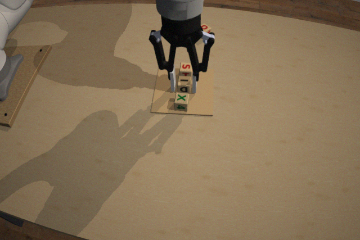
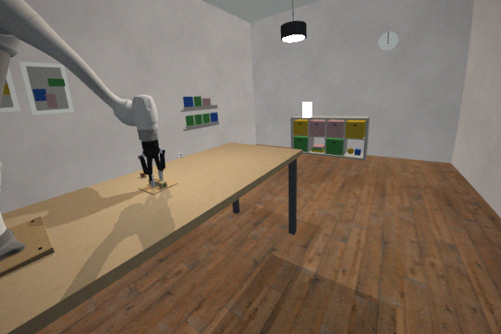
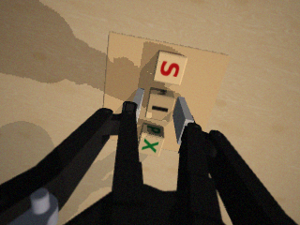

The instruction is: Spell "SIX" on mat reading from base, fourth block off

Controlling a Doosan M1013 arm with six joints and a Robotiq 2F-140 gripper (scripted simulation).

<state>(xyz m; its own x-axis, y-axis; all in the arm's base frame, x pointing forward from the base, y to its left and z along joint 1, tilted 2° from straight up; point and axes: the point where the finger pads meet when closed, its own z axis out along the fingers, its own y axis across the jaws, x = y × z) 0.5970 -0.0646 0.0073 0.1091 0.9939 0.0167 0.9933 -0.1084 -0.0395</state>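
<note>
Now: hand 20 mm above the I block. The rest, counted from my hand: tan mat 40 mm below; S block 50 mm to the left, 20 mm below, 10 mm ahead; letter block 50 mm to the right, 20 mm below, 10 mm behind.
</note>
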